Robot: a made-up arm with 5 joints.
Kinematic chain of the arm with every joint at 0, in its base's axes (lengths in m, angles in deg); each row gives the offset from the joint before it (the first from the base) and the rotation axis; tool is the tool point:
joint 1: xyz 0 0 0.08 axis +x
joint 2: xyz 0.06 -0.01 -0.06 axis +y
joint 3: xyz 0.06 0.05 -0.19 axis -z
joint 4: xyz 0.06 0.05 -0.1 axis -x
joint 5: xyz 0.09 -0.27 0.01 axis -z
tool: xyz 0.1 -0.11 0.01
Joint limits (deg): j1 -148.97..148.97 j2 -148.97..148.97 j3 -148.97..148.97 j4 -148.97..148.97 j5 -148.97..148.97
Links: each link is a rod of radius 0.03 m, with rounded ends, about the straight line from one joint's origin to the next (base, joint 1, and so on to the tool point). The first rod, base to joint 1, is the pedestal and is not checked.
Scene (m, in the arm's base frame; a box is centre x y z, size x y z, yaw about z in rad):
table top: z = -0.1
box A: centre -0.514 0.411 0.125 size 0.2 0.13 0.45 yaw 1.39
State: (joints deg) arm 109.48 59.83 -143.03 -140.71 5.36
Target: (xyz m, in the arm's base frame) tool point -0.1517 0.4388 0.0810
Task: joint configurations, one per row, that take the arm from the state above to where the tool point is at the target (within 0.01 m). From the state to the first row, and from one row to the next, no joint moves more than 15 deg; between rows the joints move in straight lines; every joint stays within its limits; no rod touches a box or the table.
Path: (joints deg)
1: 113.01 59.08 -136.01 -125.94 7.28
2: 116.54 58.34 -128.98 -111.16 9.20
3: 120.07 57.59 -121.96 -96.39 11.13
4: 123.60 56.85 -114.94 -81.61 13.05
5: 127.14 56.10 -107.92 -66.84 14.97
6: 130.67 55.36 -100.89 -52.06 16.89
7: 134.20 54.61 -93.87 -37.29 18.82
8: 120.90 58.32 -101.74 -31.43 29.08
9: 107.60 62.03 -109.61 -25.57 39.35
10: 94.30 65.74 -117.49 -19.72 49.62
11: 81.00 69.45 -125.36 -13.86 59.88
12: 67.70 73.15 -133.23 -8.00 70.15
13: 54.40 76.86 -141.10 -2.14 80.42
14: 41.10 80.57 -148.97 3.72 90.68

